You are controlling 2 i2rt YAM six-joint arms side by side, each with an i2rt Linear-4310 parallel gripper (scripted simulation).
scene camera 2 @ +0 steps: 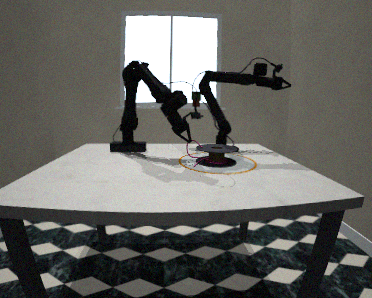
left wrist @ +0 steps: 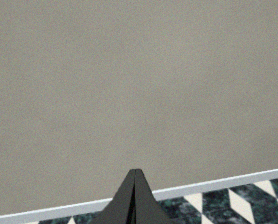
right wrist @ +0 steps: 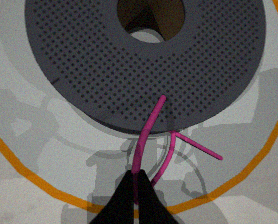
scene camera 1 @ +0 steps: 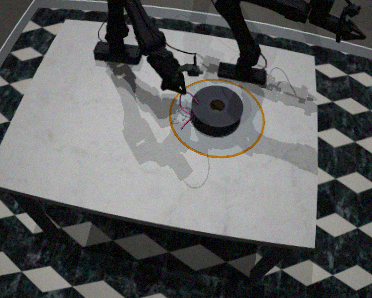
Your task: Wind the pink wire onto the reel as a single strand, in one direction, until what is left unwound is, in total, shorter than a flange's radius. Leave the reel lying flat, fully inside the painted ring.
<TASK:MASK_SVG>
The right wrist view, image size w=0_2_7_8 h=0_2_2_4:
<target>my right gripper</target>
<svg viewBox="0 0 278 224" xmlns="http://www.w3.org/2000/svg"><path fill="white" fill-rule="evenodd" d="M131 170L125 173L107 205L89 224L134 224L133 174ZM140 169L138 173L139 224L179 224L160 202L146 172Z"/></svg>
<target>dark reel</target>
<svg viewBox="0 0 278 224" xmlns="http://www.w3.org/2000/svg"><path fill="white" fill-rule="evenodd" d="M25 0L25 26L28 41L35 60L45 77L67 101L103 126L123 133L140 135L161 95L165 95L166 100L149 135L187 128L214 117L231 105L246 89L258 69L264 51L266 16L263 0ZM127 31L136 27L151 28L163 37L164 42L149 43L140 41L131 36Z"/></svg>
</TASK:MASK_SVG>
